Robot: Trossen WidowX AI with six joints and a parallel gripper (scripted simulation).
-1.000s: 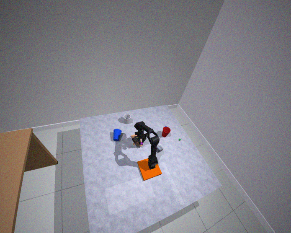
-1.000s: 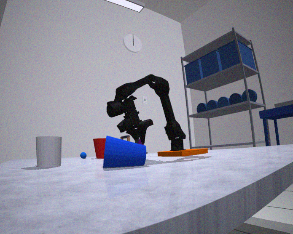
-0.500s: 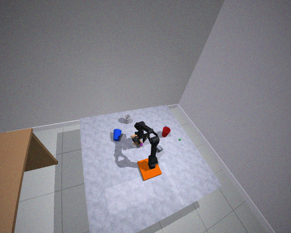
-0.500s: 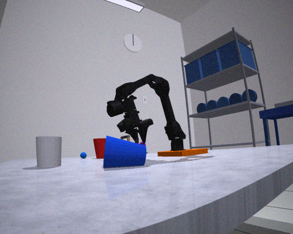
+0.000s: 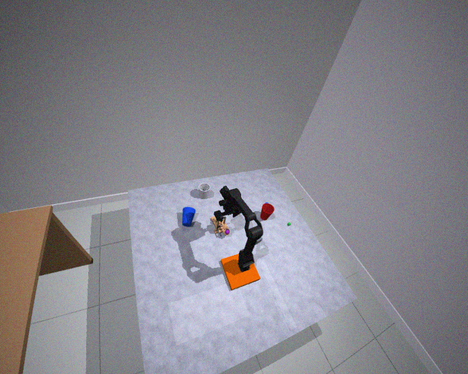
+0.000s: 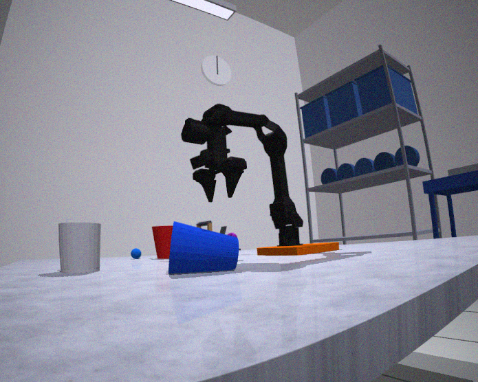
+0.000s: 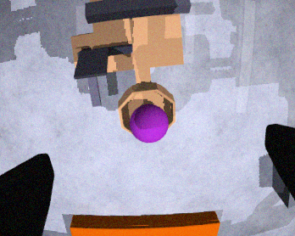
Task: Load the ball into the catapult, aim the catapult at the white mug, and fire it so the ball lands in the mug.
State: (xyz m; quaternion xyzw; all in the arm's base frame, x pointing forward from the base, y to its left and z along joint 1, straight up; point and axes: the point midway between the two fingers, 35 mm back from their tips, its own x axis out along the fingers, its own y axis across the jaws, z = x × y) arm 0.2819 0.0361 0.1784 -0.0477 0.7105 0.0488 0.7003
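Right now the purple ball is 30 mm behind my gripper tip and 110 mm below it. Round my gripper tip: grey block: 130 mm behind, 200 mm to the right, 140 mm below; red cup: 40 mm ahead, 360 mm to the right, 140 mm below; wooden catapult: 30 mm ahead, 20 mm to the left, 120 mm below.
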